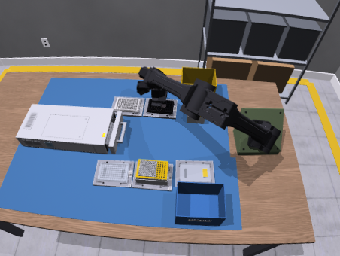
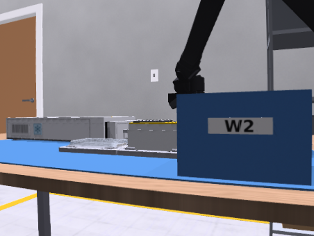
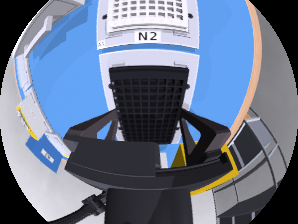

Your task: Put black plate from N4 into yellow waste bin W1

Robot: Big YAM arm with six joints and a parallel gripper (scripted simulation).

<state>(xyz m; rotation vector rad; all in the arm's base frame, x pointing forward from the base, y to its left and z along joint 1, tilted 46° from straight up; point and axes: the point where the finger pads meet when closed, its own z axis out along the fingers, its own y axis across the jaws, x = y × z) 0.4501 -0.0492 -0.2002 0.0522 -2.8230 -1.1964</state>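
My hand is 2 cm above the nest. Also, from my hand: black plate: right at my hand; then yellow waste bin W1: 19 cm behind, 14 cm to the right, 1 cm above; then white plate: 17 cm ahead, 1 cm below.
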